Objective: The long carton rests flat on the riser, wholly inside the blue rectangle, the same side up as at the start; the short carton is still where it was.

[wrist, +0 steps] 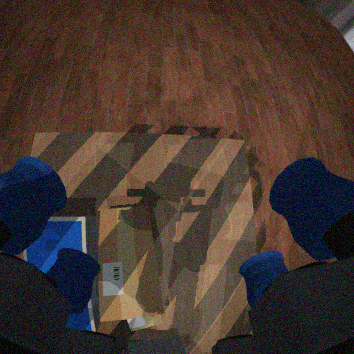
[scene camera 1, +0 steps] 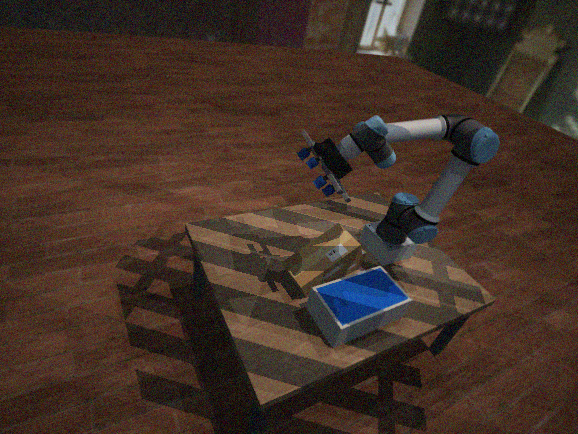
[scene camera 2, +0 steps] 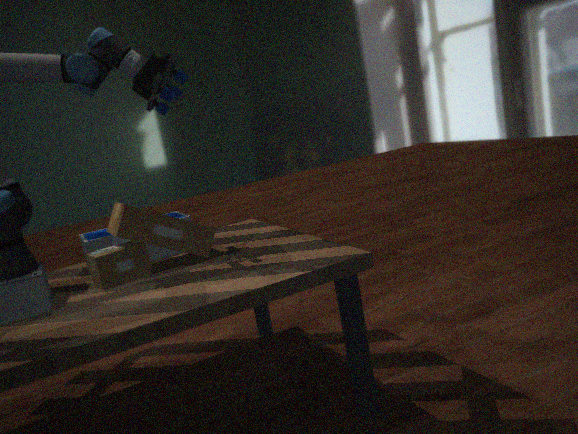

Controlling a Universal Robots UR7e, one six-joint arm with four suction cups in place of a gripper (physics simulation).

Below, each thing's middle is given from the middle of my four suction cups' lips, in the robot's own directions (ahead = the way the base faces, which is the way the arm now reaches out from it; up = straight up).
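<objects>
Long carton (wrist: 128, 286): 41 cm below my suction cup, 12 cm behind it and 6 cm to the left of it.
</objects>
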